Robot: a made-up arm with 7 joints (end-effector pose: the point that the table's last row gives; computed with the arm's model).
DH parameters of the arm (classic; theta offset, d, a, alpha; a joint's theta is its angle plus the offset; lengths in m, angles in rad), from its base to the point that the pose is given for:
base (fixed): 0 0.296 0.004 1.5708
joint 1: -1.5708 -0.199 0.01 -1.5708
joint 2: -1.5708 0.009 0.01 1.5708
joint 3: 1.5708 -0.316 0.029 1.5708
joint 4: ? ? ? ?
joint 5: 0 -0.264 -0.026 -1.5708
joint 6: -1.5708 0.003 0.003 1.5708
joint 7: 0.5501 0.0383 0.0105 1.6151
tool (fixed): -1.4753 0.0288 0 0
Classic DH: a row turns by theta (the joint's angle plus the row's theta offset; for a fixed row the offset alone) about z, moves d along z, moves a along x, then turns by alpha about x.
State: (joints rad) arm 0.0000 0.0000 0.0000 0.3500 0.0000 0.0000 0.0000
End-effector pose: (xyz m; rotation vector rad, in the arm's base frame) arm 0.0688 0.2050 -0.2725 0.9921 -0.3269 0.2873
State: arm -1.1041 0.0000 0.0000 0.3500 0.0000 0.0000 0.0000
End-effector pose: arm -0.4746 0.2050 -0.0176 1.0120 0.6770 -0.2802
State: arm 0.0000 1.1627 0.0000 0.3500 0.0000 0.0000 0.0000
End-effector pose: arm 0.0688 0.7140 0.0698 2.1325 -0.5056 0.0711
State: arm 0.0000 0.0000 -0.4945 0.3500 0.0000 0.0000 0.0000
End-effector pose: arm 0.0697 0.1766 -0.2725 0.8796 -0.5583 -0.1616
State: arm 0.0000 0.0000 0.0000 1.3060 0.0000 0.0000 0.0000
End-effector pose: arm 0.2556 0.2050 -0.1480 0.7970 -1.1907 0.7574
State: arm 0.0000 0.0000 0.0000 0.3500 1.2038 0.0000 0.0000
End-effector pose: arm 0.1208 0.1564 -0.2535 0.6740 0.3297 1.3207
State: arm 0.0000 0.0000 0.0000 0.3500 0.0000 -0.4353 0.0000
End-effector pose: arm 0.0675 0.2050 -0.2923 0.9245 -0.7219 0.5045
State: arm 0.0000 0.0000 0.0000 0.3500 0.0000 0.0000 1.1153
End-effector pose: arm 0.0675 0.2372 -0.2691 -0.1076 -0.3007 0.0761
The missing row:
joint 4: 0 -0.032 0.005 -1.5708
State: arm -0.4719 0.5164 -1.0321 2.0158 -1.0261 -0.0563 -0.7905
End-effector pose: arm 0.0450 0.1329 -0.1016 0.5399 -2.3493 0.2999
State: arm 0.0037 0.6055 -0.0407 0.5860 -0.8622 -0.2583 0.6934
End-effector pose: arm 0.1486 0.5647 -0.1144 0.9229 -0.6960 -0.9500
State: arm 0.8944 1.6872 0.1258 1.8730 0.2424 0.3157 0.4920
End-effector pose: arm 0.1165 0.4846 0.5363 1.9083 -2.3116 0.0184
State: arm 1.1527 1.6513 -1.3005 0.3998 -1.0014 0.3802 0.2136
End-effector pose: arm 0.0831 0.7357 0.3676 2.4598 0.4836 -1.2658
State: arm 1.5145 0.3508 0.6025 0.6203 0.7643 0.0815 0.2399
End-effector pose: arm 0.4922 0.4288 0.4001 -0.5725 -1.3808 1.8807
